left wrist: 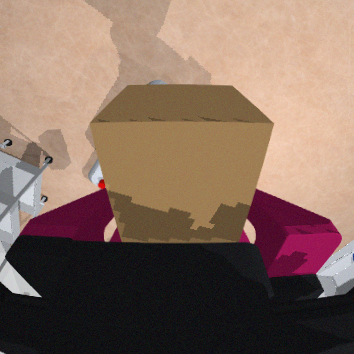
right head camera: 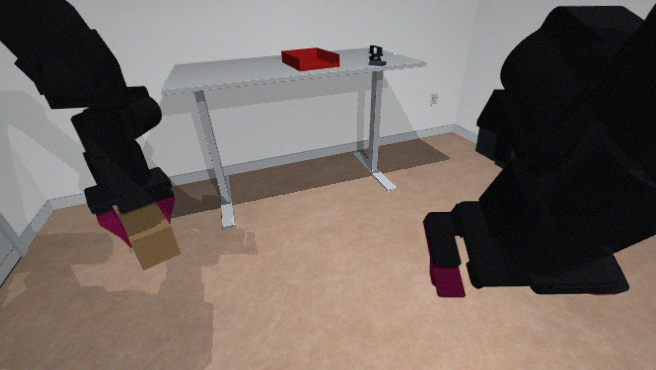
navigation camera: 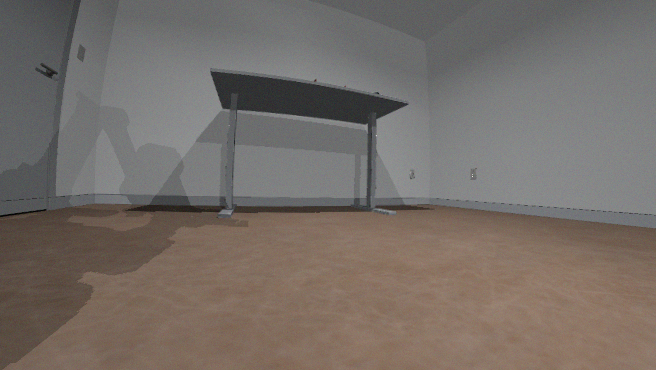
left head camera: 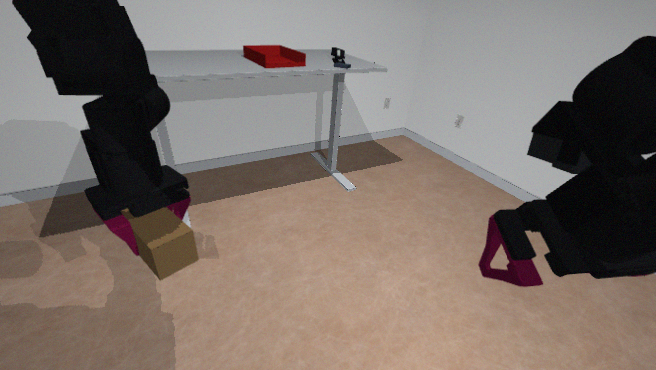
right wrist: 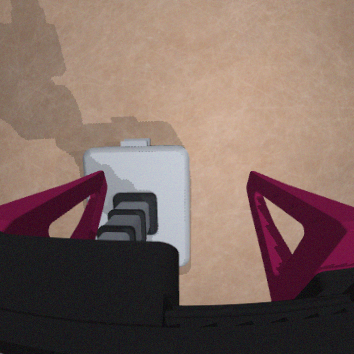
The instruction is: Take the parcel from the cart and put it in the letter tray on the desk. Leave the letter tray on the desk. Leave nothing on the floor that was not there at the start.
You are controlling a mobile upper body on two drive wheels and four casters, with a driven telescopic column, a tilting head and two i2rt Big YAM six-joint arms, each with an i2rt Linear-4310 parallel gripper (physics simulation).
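Frame: origin at the left arm's base, x left, y back, z up, level; centimetres.
Where they show: right gripper, between the fingertips: [right head camera: 479, 277] [left head camera: 519, 267] [right wrist: 176, 178].
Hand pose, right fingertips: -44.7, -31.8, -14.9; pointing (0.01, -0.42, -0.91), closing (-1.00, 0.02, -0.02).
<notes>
After its pixels a point has its place, as x, y, z.
The brown box-shaped parcel [left head camera: 175, 255] @(-5.0, -42.7, -19.5) [right head camera: 156, 246] @(-5.2, -42.8, -19.2) [left wrist: 182, 165] @(2.1, -51.8, -17.2) is held between the magenta fingers of my left gripper [left head camera: 161, 227] @(-0.6, -48.2, -22.2) [right head camera: 150, 231] @(-0.6, -48.2, -22.2) [left wrist: 179, 179] @(-0.6, -48.2, -22.2), which is shut on it. It hangs tilted above the floor, in front of the desk and well apart from it. The red letter tray [left head camera: 285, 61] @(-28.3, -214.1, -25.2) [right head camera: 320, 62] @(-28.0, -217.1, -25.2) stands on the grey desk [left head camera: 200, 62] @(20.6, -203.1, -25.5) [right head camera: 225, 75] @(26.3, -189.1, -25.5) [navigation camera: 300, 97] @(-3.7, -206.7, -28.0), towards the right part of its top. My right gripper [right wrist: 176, 178] @(-44.7, -31.8, -14.9) is open and empty at the right, also away from the desk. Part of the grey cart [left wrist: 31, 192] @(30.1, 82.4, -107.3) shows at the left of the left wrist view.
A small black object [left head camera: 338, 57] @(-63.5, -219.5, -22.4) [right head camera: 376, 55] @(-64.5, -218.8, -22.5) stands on the desk right of the tray. The desk's right leg [left head camera: 335, 125] @(-68.9, -235.3, -75.9) [right head camera: 375, 120] @(-69.1, -235.2, -72.6) ends in a foot reaching forward. Walls stand behind and at the right. A door [navigation camera: 30, 115] @(158.6, -132.8, -60.3) is at the far left.
</notes>
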